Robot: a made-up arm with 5 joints.
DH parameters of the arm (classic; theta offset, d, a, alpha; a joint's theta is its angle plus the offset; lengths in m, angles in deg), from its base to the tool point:
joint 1: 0 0.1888 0 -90
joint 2: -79.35 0 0.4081 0
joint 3: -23.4 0 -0.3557 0
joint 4: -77.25 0 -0.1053 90
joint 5: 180 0.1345 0 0
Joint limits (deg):
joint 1: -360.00..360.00
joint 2: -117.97..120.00
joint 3: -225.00..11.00
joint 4: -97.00..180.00
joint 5: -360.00..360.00
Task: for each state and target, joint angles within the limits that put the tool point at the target. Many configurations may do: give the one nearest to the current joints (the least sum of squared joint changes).
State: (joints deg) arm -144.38 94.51 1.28 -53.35 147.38
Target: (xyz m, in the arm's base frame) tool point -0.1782 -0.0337 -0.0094
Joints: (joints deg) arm -169.29 63.53 10.43 -71.92 147.38
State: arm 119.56 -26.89 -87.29 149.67 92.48
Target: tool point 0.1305 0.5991 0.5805
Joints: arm 77.71 16.96 -121.43 103.45 92.48
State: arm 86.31 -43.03 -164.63 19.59 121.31
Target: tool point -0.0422 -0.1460 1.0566
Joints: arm 73.88 -41.90 -123.79 40.77 121.31
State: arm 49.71 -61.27 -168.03 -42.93 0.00
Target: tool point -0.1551 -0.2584 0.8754
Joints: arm 59.03 -16.88 -166.28 -69.75 0.00
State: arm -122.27 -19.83 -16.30 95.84 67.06
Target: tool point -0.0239 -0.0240 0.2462
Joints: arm -134.88 -30.05 -11.75 124.65 67.06
